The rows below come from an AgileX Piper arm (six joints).
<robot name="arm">
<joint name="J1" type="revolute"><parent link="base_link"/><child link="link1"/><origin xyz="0 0 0.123" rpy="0 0 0"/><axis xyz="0 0 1"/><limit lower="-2.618" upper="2.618"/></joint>
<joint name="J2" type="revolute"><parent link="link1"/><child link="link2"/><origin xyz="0 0 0" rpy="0 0 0"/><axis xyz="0 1 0"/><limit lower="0" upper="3.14"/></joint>
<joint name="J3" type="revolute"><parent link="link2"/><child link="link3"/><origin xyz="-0.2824 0 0.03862" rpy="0 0 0"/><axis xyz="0 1 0"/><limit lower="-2.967" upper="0"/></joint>
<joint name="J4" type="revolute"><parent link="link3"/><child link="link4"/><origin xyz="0.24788 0 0.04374" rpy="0 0 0"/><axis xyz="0.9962 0 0.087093"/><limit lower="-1.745" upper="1.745"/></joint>
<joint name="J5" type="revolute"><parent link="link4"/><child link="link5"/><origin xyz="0 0 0" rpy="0 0 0"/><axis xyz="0 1 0"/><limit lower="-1.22" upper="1.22"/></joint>
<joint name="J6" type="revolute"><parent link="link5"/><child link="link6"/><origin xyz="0.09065 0 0.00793" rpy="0 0 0"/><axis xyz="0.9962 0 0.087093"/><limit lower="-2.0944" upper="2.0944"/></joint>
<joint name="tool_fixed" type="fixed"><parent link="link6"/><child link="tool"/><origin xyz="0 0 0" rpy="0 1.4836 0"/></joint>
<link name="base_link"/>
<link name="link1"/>
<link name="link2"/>
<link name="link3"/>
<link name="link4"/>
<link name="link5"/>
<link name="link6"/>
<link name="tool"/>
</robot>
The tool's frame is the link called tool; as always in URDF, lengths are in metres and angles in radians.
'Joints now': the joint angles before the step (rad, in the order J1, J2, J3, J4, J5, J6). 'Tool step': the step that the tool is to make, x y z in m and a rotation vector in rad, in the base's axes. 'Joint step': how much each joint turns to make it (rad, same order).
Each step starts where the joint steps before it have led.
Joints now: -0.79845, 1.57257, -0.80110, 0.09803, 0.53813, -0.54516
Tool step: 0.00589, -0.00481, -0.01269, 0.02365, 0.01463, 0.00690
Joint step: 0.00054, 0.05846, -0.01388, 0.01850, -0.01639, -0.02091
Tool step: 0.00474, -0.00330, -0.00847, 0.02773, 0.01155, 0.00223
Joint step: 0.00026, 0.04317, -0.01762, 0.02171, 0.00348, -0.01716
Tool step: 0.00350, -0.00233, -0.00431, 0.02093, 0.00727, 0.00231
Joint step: 0.00000, 0.02689, -0.01702, 0.01645, 0.01127, -0.01301
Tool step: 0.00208, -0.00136, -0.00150, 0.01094, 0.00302, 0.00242
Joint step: 0.00001, 0.01296, -0.01141, 0.00916, 0.00916, -0.00803
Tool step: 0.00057, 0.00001, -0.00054, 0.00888, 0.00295, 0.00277
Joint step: -0.00003, 0.00430, -0.00412, 0.00658, 0.00893, -0.00653
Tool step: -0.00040, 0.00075, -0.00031, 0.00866, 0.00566, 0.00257
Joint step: 0.00002, 0.00052, -0.00023, 0.00205, 0.01027, -0.00282
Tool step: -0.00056, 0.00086, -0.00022, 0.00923, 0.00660, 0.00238
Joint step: -0.00001, -0.00002, -0.00001, 0.00104, 0.01158, -0.00174
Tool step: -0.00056, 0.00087, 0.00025, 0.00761, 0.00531, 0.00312
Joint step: 0.00003, -0.00155, 0.00000, 0.00104, 0.01111, -0.00250
